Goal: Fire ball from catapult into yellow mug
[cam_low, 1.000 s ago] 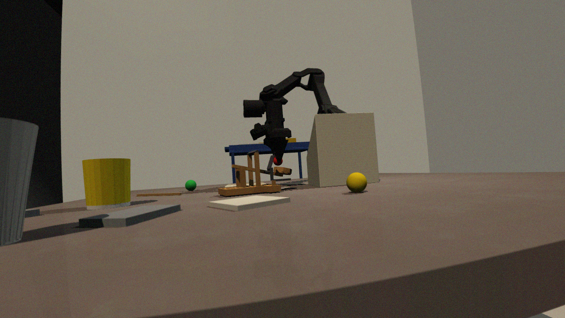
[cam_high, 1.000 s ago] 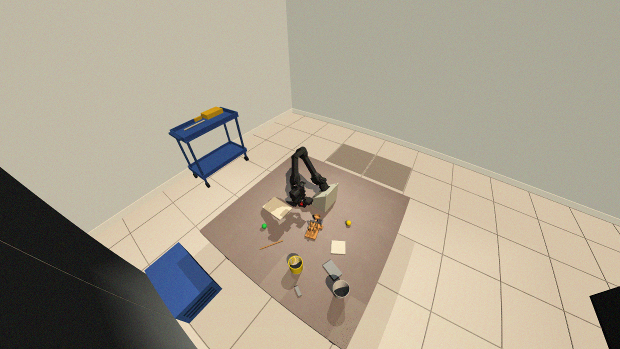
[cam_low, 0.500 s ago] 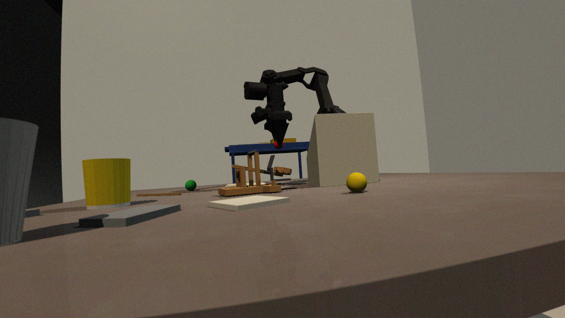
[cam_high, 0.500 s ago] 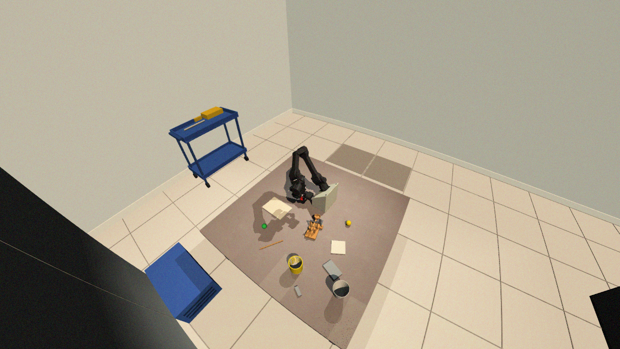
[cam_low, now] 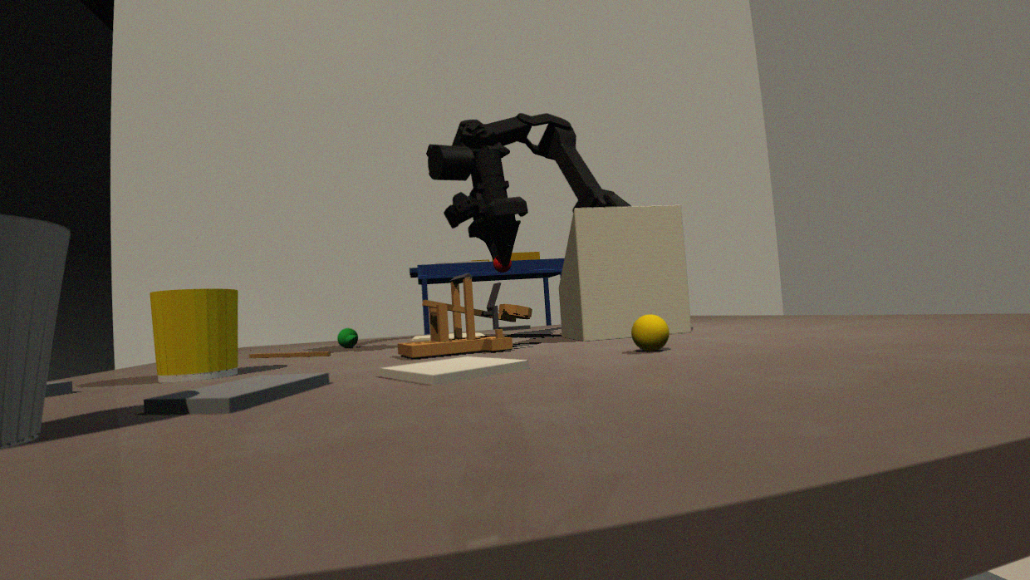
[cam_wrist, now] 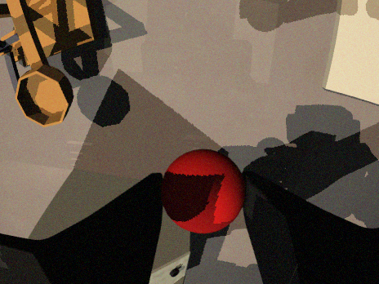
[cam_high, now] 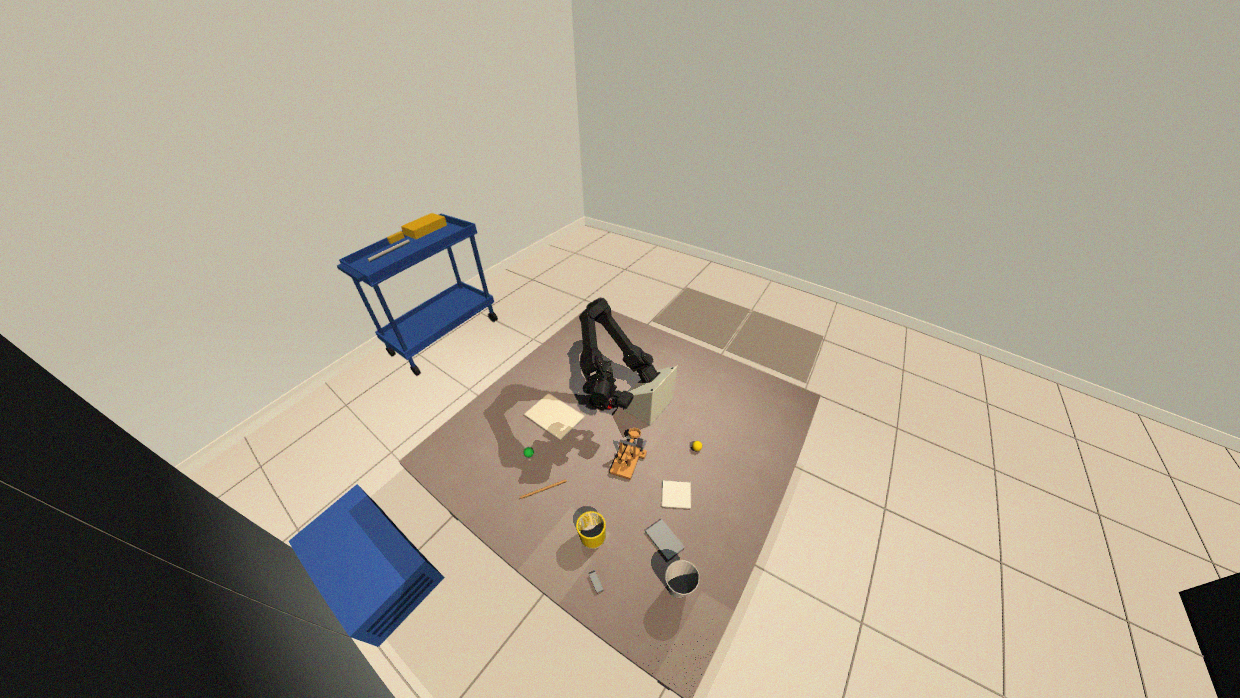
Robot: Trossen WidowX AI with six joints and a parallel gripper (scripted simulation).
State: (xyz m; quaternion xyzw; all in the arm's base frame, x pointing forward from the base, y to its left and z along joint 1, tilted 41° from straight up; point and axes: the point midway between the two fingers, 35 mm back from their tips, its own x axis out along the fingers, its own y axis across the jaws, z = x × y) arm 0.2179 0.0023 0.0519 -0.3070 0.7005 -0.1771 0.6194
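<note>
Right now the wooden catapult is 15 cm to the left of my gripper tip, 8 cm below it and 5 cm ahead of it. From my gripper tip the other things lie so: yellow ball 33 cm to the left, 13 cm behind, 11 cm below; then red ball 1 cm above; then green ball 31 cm ahead, 14 cm to the right, 11 cm below.
</note>
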